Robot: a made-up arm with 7 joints.
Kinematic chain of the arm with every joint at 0, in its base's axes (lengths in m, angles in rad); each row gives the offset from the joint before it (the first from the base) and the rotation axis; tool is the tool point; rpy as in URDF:
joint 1: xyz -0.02 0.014 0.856 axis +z
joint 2: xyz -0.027 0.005 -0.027 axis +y
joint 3: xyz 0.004 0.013 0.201 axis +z
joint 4: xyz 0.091 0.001 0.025 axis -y
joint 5: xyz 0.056 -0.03 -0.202 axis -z
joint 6: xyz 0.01 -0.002 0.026 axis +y
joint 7: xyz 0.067 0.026 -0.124 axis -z
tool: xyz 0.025 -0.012 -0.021 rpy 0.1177 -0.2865 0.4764
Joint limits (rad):
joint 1: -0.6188..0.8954
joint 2: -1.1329..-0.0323
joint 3: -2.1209..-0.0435
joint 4: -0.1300..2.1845
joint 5: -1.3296..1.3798
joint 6: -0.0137..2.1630
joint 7: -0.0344..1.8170
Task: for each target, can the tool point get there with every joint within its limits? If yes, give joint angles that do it. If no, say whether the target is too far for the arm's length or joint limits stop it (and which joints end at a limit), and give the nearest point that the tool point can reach.
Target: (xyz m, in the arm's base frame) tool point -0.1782 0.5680 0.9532
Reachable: no: joint limits stop it (at a limit: joint 1, joint 2, joint 3, joint 5, joint 7) | nearest point 0.0377 0.3021 0.9769 | short by 0.343 m
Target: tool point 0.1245 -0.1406 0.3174
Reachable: no: joint limits stop it (at a limit: joint 1, joint 2, joint 3, joint 6, joint 7) | nearest point 0.0480 -0.1739 0.5790 | short by 0.275 m
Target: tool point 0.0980 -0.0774 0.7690
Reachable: yes | joints -0.0603 -0.2374 -0.2865 0.0876 -0.8930 0.7076 1.4626
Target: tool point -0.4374 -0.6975 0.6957
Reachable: no: too far | nearest point -0.3233 -0.5029 0.7853 | short by 0.243 m
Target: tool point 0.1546 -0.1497 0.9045
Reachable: yes | joints 0.6286 -0.3384 -1.4847 0.9695 0.7171 1.6963 0.5071
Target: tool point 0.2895 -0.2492 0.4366
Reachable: no: joint limits stop it (at a limit: joint 1, joint 2, joint 3, joint 7) | nearest point 0.1141 -0.2364 0.6176 | short by 0.252 m
